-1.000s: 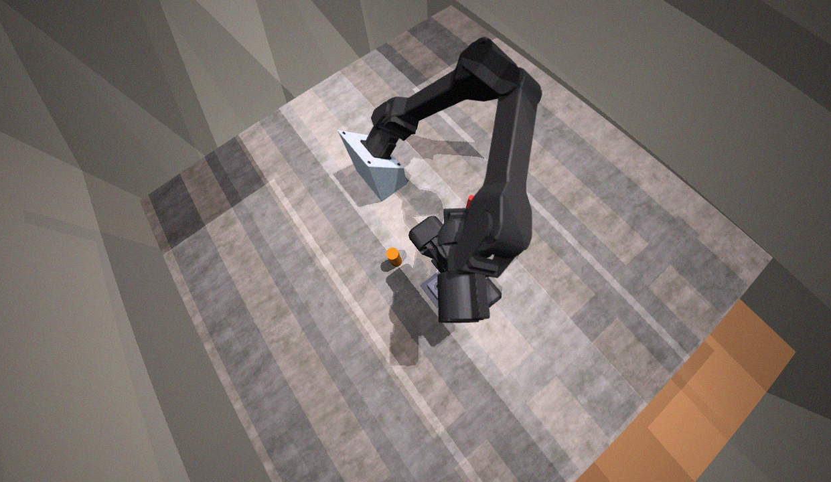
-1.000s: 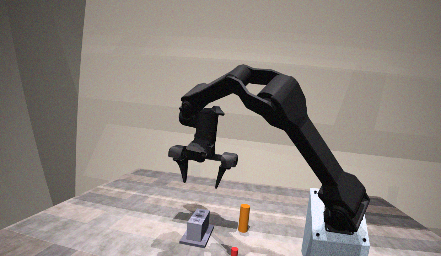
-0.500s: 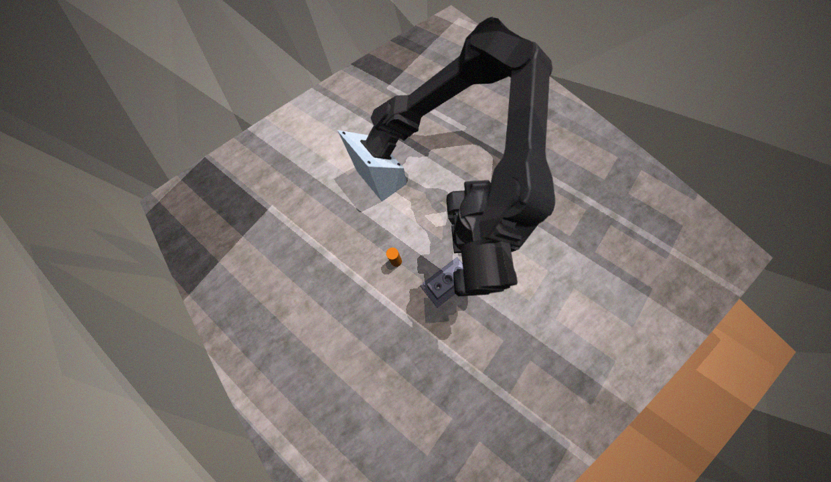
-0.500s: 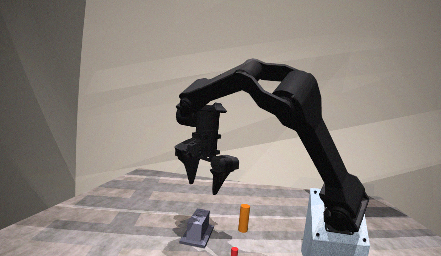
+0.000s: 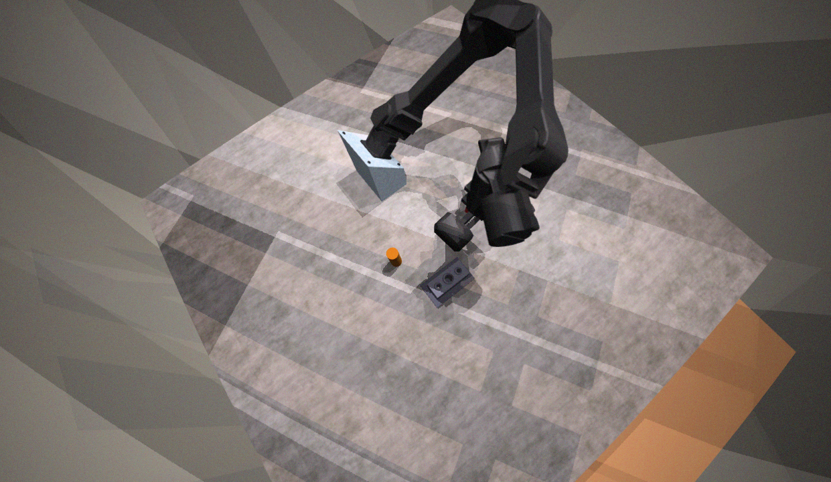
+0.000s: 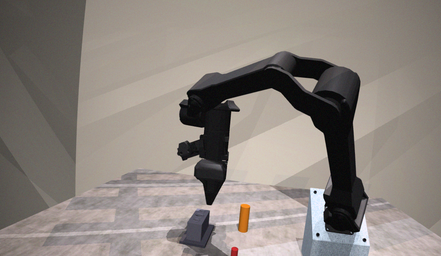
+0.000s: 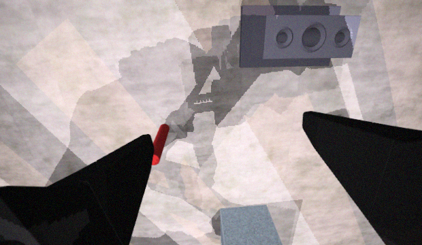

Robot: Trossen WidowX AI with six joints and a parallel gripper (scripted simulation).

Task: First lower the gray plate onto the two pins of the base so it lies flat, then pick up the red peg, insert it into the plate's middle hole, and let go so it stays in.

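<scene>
The red peg is 7 cm behind my gripper tip, 7 cm to the left of it and 12 cm below it. Also, from my gripper tip: orange cylinder: 7 cm behind, 17 cm to the right, 12 cm below; then base: 5 cm ahead, 10 cm to the right, 15 cm below; then gray plate: 5 cm ahead, 10 cm to the right, 11 cm below.
</scene>
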